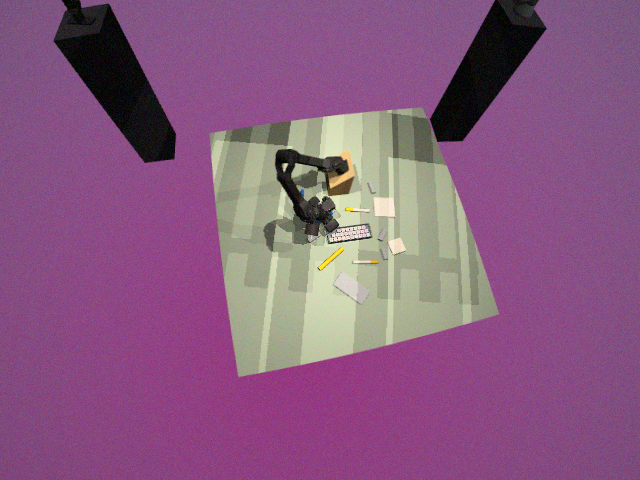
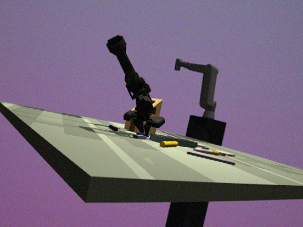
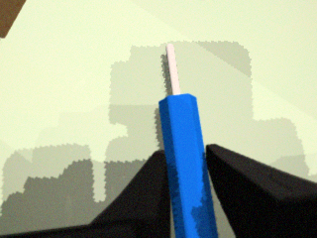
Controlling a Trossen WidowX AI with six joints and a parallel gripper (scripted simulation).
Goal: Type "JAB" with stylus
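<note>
The stylus tip is 40 mm to the left of my gripper tip and 20 mm behind it. From my gripper tip the other things lie so: blue stylus: 10 mm to the left, 10 mm behind; dark pen: 120 mm to the right, 110 mm behind; yellow marker: 220 mm ahead, 20 mm to the right.
</note>
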